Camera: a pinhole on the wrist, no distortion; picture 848 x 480 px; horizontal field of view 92.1 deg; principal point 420.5 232.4 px. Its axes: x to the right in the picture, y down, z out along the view. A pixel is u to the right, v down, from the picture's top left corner.
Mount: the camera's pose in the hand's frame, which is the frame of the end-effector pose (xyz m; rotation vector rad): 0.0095 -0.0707 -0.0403 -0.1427 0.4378 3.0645
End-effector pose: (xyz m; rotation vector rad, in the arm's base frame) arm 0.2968 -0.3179 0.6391 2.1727 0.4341 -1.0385
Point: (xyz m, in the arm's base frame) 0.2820 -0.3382 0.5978
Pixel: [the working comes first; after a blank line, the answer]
In the camera's frame: -0.0194 -0.0348 0.0932

335 80
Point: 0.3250 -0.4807 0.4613
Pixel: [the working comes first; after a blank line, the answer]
In the camera's frame: -0.1625 -0.0671 0.2320

134 114
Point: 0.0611 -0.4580 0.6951
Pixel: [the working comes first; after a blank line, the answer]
In the camera's frame: 0.1789 0.0161 0.2684

693 257
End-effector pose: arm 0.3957 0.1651 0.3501 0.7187 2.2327 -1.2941
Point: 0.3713 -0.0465 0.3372
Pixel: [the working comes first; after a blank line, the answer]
In the camera's frame: 0.0038 0.0900 0.2147

428 404
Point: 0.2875 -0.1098 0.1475
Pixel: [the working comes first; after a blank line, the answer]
In the camera's frame: -0.1744 0.0770 0.3376

209 326
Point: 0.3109 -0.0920 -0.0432
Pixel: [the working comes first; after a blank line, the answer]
In the camera's frame: -0.2805 -0.0475 0.4399

160 188
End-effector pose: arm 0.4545 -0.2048 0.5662 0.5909 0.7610 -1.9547
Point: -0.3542 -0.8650 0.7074
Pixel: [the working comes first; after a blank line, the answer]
In the camera's frame: -0.7285 0.5690 0.4801

outside the picture
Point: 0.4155 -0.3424 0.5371
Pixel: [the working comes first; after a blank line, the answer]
In the camera's frame: -0.1170 -0.0645 0.1347

65 37
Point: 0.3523 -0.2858 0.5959
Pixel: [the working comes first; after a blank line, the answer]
In the camera's frame: -0.0769 0.0292 0.1182

155 333
